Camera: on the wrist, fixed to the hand. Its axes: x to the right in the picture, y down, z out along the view.
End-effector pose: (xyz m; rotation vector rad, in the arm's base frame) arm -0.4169 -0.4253 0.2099 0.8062 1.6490 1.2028
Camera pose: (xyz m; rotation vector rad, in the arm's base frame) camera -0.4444 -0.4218 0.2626 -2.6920 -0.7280 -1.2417
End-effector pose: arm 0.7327 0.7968 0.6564 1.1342 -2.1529 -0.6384
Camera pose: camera 0.7266 0.8212 0.7104 -0.8001 -2.7068 0.6249
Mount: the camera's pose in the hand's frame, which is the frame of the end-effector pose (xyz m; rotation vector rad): -0.0021 0.0514 -0.0300 0.5983 -0.3637 1.6480
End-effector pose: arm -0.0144 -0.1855 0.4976 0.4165 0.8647 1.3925
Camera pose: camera -0.0711 -0.1854 0.5158 -2.0557 -0.5054 -2.2798
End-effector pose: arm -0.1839 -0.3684 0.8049 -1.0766 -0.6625 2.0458
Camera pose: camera -0.1760 -0.3981 0.7539 0.6071 -0.7765 -2.3853
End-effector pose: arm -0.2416 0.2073 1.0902 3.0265 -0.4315 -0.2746
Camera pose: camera -0.2519 0.1600 1.1249 -1.4328 2.3145 0.4197
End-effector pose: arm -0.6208 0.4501 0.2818 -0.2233 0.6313 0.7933
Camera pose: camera -0.6723 0.4719 0.2614 1.1325 0.5877 2.0731
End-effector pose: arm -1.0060 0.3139 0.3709 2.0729 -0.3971 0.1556
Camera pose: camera -1.0240 0.3162 0.4276 1.7281 -2.4203 0.9343
